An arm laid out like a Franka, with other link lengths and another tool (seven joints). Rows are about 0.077 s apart.
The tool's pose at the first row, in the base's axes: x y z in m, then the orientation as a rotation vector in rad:
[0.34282 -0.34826 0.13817 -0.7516 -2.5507 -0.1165]
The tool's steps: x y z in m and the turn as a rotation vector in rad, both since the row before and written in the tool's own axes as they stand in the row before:
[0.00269 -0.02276 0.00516 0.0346 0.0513 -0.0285]
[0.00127 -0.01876 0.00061 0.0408 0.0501 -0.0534]
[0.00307 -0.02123 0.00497 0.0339 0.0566 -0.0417]
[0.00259 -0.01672 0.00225 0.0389 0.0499 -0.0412]
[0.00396 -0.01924 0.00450 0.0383 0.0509 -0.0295]
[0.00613 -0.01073 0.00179 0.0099 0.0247 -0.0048]
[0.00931 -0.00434 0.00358 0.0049 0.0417 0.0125]
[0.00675 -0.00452 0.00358 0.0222 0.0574 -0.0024]
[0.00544 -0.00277 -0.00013 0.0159 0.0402 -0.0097]
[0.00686 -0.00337 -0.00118 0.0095 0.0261 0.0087]
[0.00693 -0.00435 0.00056 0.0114 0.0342 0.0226]
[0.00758 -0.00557 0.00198 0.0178 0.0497 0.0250]
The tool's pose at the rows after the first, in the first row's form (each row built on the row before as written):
[0.32659 -0.36511 0.13603 -0.6906 -2.5089 -0.0994]
[0.31610 -0.38066 0.13742 -0.5976 -2.4748 -0.0834]
[0.30199 -0.39755 0.13658 -0.5224 -2.4293 -0.0735]
[0.29237 -0.41161 0.13765 -0.4480 -2.3881 -0.0559]
[0.28034 -0.42776 0.13837 -0.3889 -2.3419 -0.0344]
[0.27190 -0.43610 0.14226 -0.3759 -2.3178 -0.0297]
[0.26206 -0.43735 0.14673 -0.3838 -2.2739 -0.0255]
[0.25396 -0.43936 0.14976 -0.3642 -2.2162 -0.0123]
[0.25016 -0.44064 0.15437 -0.3416 -2.1771 -0.0072]
[0.24647 -0.44238 0.16094 -0.3438 -2.1492 0.0035]
[0.24128 -0.44478 0.16682 -0.3591 -2.1106 0.0226]
[0.23450 -0.44786 0.17290 -0.3718 -2.0556 0.0466]

